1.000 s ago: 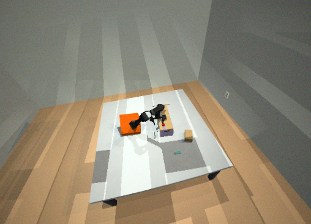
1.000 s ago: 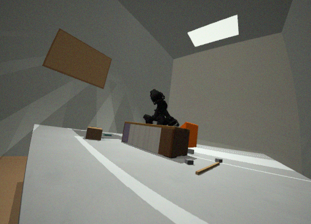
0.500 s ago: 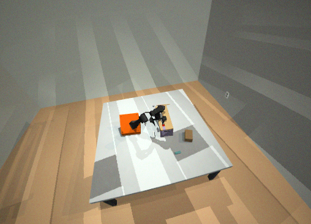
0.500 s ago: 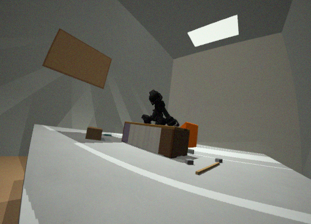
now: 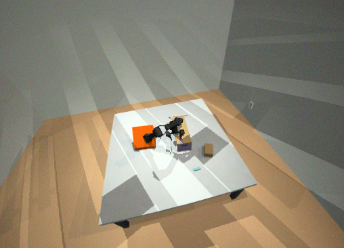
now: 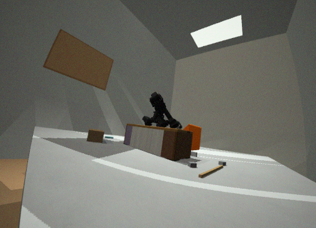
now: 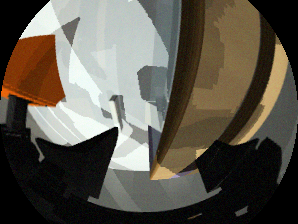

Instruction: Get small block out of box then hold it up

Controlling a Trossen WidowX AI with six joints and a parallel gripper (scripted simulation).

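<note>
My gripper tip is now 6 cm short of the red block and 2 cm to the left of it. From my gripper tip the other things lie so: brown block 31 cm ahead, 14 cm to the right, 6 cm below; box 3 cm ahead, 10 cm to the left, 3 cm below; teal piece 15 cm ahead, 30 cm to the right, 8 cm below.
</note>
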